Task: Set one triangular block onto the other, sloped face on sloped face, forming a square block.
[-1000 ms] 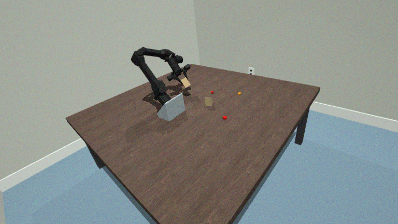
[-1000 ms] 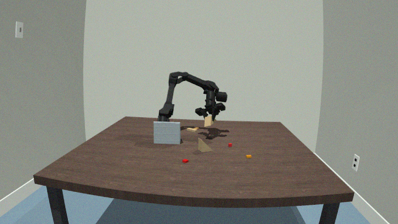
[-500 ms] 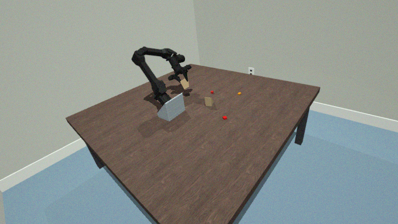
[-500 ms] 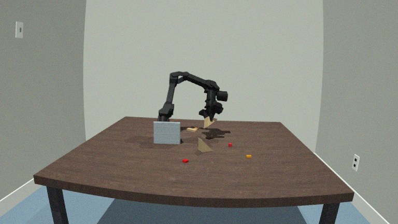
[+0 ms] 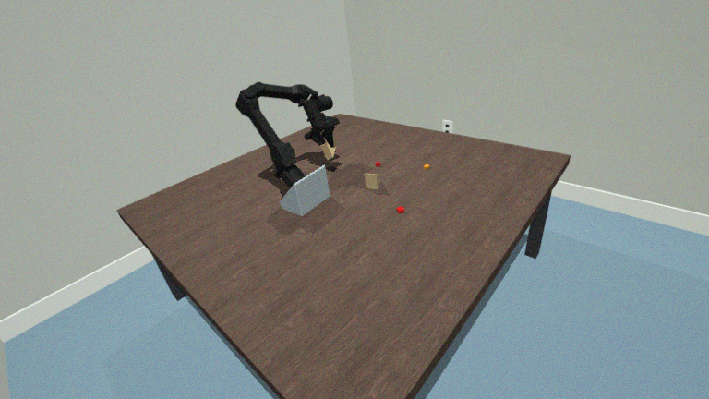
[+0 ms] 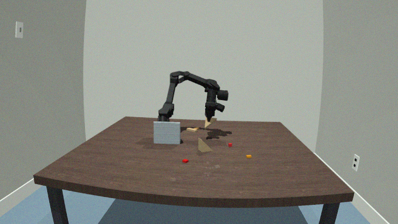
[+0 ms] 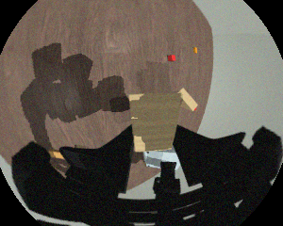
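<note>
The triangular wooden block lies 1 cm to the left of my gripper tip and 1 cm above it. Also, from my gripper tip: small orange cube: 16 cm ahead, 36 cm to the right, 10 cm below; then flat tan piece: 9 cm behind, 18 cm to the left, 9 cm below.
</note>
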